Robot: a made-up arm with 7 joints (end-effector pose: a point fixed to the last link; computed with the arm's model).
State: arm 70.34 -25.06 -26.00 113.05 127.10 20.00 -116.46
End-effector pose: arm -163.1 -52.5 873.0 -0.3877 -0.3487 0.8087 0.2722
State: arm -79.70 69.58 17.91 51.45 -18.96 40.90 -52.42
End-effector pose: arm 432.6 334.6 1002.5 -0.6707 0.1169 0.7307 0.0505
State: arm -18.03 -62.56 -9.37 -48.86 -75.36 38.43 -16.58
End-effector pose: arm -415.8 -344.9 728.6 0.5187 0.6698 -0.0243 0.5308
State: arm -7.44 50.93 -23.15 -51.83 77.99 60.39 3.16
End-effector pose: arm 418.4 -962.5 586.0 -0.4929 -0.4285 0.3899 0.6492
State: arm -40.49 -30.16 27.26 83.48 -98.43 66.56 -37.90
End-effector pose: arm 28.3 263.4 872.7 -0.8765 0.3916 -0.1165 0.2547
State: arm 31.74 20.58 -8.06 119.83 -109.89 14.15 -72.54
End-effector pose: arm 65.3 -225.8 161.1 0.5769 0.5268 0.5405 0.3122
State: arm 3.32 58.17 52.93 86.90 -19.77 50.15 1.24
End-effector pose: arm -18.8 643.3 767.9 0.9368 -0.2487 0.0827 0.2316
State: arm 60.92 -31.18 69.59 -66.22 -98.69 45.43 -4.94
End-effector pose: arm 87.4 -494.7 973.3 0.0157 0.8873 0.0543 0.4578
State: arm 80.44 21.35 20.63 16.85 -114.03 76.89 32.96
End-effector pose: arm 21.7 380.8 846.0 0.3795 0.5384 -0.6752 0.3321
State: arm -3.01 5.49 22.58 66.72 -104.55 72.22 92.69
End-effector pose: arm 314.7 371.2 424.7 -0.1552 -0.3134 0.9269 0.1362
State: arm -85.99 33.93 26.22 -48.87 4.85 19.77 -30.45
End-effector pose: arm 32.0 -515.2 1208.8 -0.1044 0.7587 0.0135 0.6429
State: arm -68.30 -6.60 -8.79 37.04 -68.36 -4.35 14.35
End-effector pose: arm -185.9 172.9 1010.1 -0.2802 0.6286 -0.4927 0.5326
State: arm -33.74 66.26 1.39 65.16 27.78 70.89 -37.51
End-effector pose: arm 90.2 505.1 1083.7 0.7610 -0.0171 -0.5995 0.2473
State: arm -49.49 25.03 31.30 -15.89 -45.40 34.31 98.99
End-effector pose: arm 446.6 36.5 1033.3 0.0675 -0.7970 0.4701 0.3730
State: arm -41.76 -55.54 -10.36 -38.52 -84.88 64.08 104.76
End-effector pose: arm 135.0 -585.6 685.4 -0.2124 -0.7789 -0.2260 0.5450
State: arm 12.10 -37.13 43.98 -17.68 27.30 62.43 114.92
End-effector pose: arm -143.0 -776.2 542.1 -0.2903 0.8785 0.1192 0.3602
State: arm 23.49 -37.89 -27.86 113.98 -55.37 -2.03 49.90
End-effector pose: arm -243.7 311.4 88.8 0.1420 0.0735 -0.7329 0.6613
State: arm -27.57 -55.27 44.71 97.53 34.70 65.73 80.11
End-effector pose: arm 447.2 -598.4 1123.8 -0.8611 0.3213 0.0963 0.3821
